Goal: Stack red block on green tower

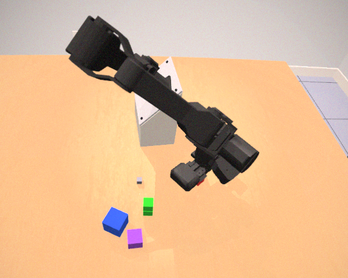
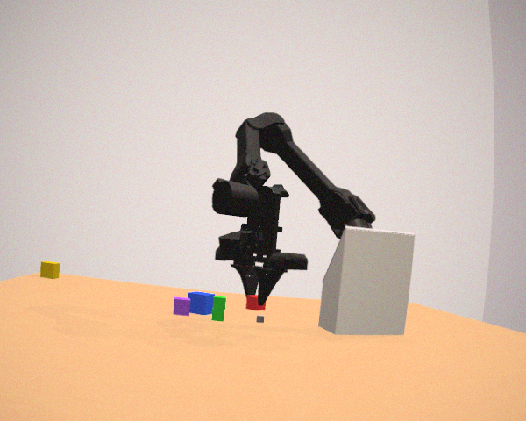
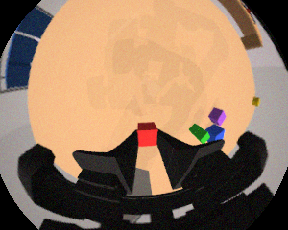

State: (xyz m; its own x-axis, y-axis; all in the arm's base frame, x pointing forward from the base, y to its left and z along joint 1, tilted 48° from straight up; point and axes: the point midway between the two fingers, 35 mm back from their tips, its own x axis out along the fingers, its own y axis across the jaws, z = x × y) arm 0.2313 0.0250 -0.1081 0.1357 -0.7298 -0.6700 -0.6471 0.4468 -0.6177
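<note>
The purple block lies 14 cm ahead of my gripper tip, 17 cm to the right of it and 4 cm below it. From my gripper tip the other things lie so: red block (right at my gripper tip); blue block (10 cm ahead, 21 cm to the right, 3 cm below); grey block (3 cm behind, 16 cm to the right, 5 cm below).
</note>
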